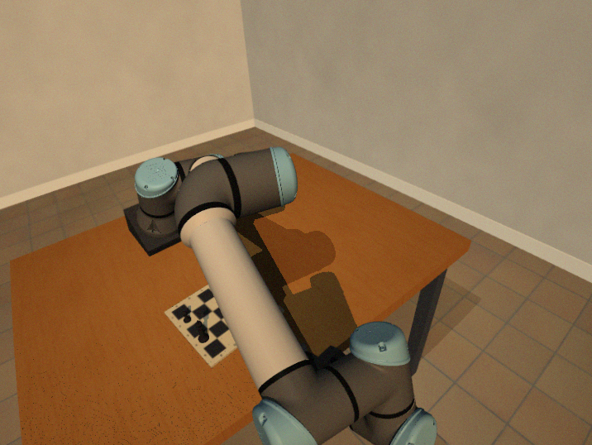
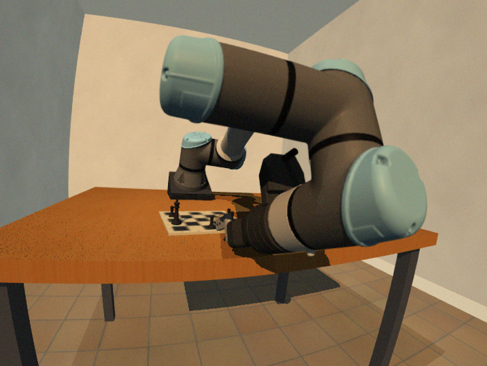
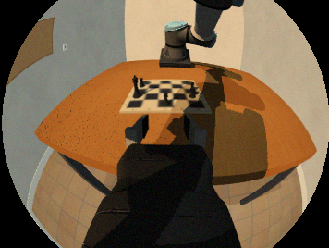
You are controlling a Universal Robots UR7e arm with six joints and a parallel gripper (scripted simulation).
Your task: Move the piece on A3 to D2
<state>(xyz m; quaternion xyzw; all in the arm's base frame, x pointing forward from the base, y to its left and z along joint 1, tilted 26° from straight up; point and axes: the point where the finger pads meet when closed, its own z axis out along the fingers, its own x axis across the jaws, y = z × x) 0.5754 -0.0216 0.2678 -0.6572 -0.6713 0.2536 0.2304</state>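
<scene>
Now: hand 21 cm past the chessboard, 5 cm above it and 1 cm to the left of it. The rest, counted from my hand: tall chess piece (17 cm behind, 9 cm to the right, 2 cm below).
</scene>
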